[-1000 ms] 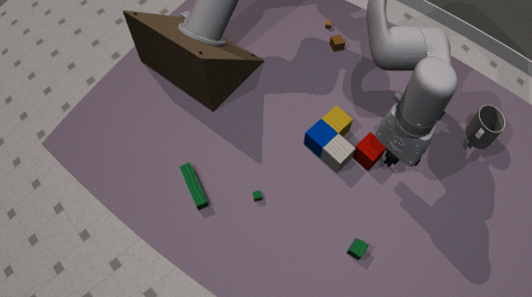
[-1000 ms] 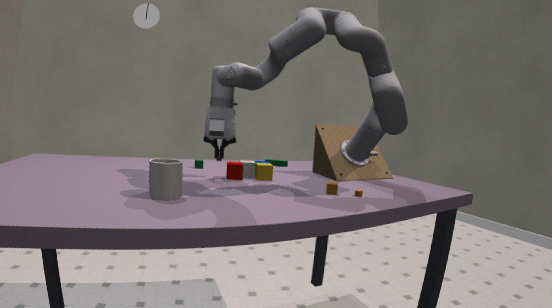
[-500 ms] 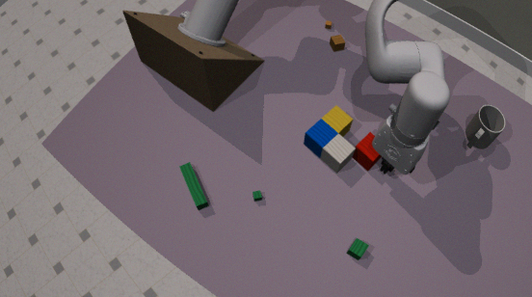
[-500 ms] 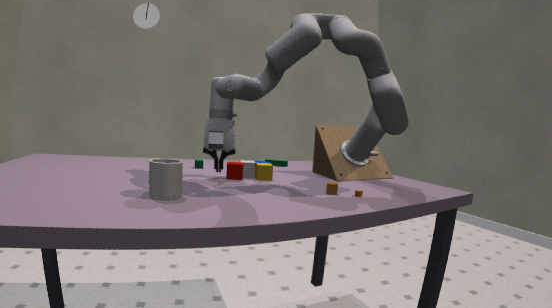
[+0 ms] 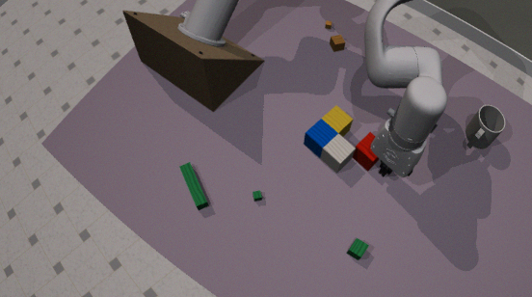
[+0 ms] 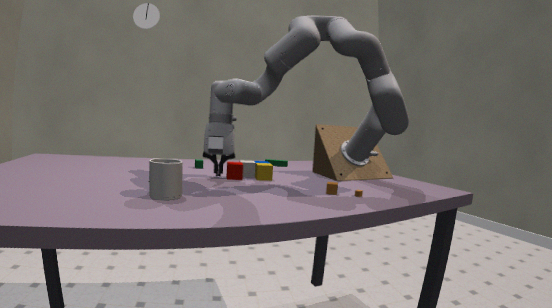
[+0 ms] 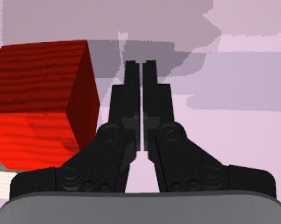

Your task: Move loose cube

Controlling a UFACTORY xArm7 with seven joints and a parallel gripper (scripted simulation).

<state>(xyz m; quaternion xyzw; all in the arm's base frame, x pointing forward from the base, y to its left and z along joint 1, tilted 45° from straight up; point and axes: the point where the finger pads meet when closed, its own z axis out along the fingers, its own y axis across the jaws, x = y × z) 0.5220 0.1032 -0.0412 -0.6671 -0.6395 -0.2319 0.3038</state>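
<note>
Now: hand 5 cm past the red cube. The rest, counted from my hand: green bar 28 cm behind, 30 cm to the right, 1 cm below; then white cube 10 cm behind, 5 cm to the right.
</note>
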